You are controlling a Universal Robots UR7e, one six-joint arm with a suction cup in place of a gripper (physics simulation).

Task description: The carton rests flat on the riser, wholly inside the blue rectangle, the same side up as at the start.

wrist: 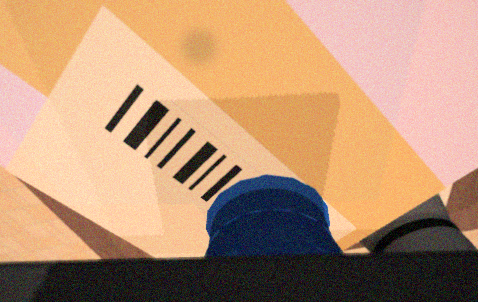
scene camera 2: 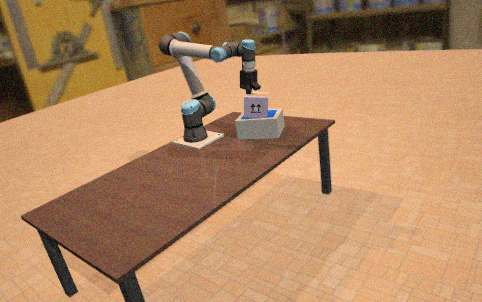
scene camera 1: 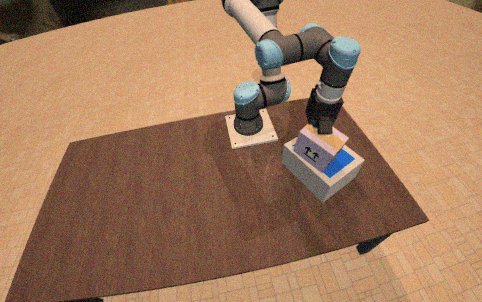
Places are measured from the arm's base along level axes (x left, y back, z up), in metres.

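Pixels of known places: hand, tool point: (wrist: 263, 196) (scene camera 2: 248, 95) (scene camera 1: 315, 126); arm's base, link origin: (scene camera 2: 195, 137) (scene camera 1: 248, 124).
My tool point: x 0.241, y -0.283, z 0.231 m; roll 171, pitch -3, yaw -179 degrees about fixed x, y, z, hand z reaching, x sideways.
For each thing: its top centre in the pictures, then the offset to it from my tool point. "*": a spot on its surface instead. Level surfaces: height alone.
- lilac carton, top centre: (wrist: 188, 146) (scene camera 1: 323, 129) (scene camera 2: 254, 92) dx +0.017, dy -0.035, dz +0.018 m
- orange top with a barcode label, surface spot: (wrist: 163, 141) * dx +0.025, dy -0.028, dz +0.007 m
- pale riser, top centre: (scene camera 1: 323, 152) (scene camera 2: 259, 114) dx +0.056, dy -0.006, dz -0.131 m
- blue rectangle, top centre: (scene camera 1: 323, 152) (scene camera 2: 259, 114) dx +0.056, dy -0.006, dz -0.131 m
- dark wooden table, surface height: dz -0.251 m
A lilac carton (scene camera 1: 315, 150) (scene camera 2: 255, 106) with two black up-arrows on its side and an orange top with a barcode label (wrist: 163, 141) stands on the pale riser (scene camera 1: 310, 177) (scene camera 2: 258, 129). It covers the near-left part of the blue rectangle (scene camera 1: 340, 162) (scene camera 2: 271, 113), and its left corner seems to reach the rectangle's edge. My suction cup (scene camera 1: 324, 130) (scene camera 2: 249, 91) (wrist: 268, 210) presses on the carton's top and holds it. I cannot tell whether the carton's base touches the riser.
The riser stands on a dark wooden table (scene camera 1: 180, 192) (scene camera 2: 165, 186) near its right end. The arm's base plate (scene camera 1: 252, 135) (scene camera 2: 198, 141) is bolted to the table left of the riser.
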